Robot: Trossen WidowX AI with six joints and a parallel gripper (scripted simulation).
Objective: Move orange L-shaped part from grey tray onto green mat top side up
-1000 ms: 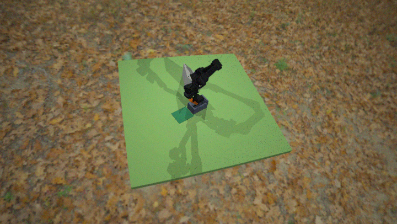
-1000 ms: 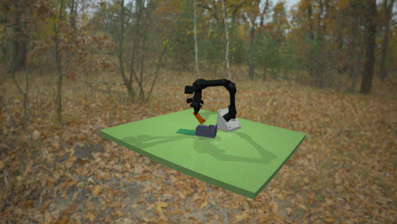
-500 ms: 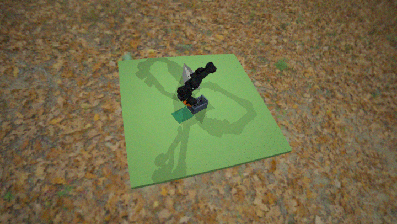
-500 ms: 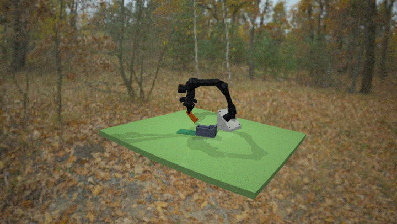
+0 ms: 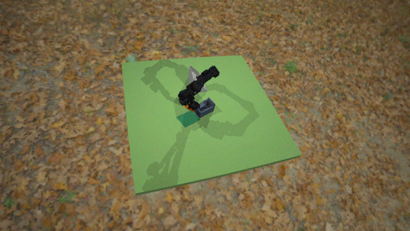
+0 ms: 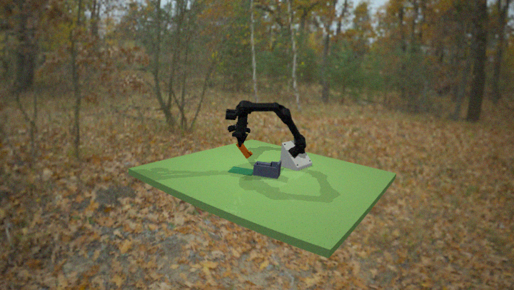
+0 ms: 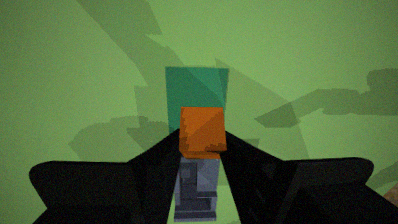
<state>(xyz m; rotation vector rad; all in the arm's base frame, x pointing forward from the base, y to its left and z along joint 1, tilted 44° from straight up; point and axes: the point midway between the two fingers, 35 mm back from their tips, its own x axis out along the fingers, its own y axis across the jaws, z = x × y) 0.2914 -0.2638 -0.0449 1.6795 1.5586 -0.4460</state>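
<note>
The small dark green mat lies 170 mm below my gripper tip, 20 mm to the left of it and 10 mm behind it. From my gripper tip the other things lie so: orange L-shaped part: 30 mm to the left, 30 mm below, 20 mm behind.
</note>
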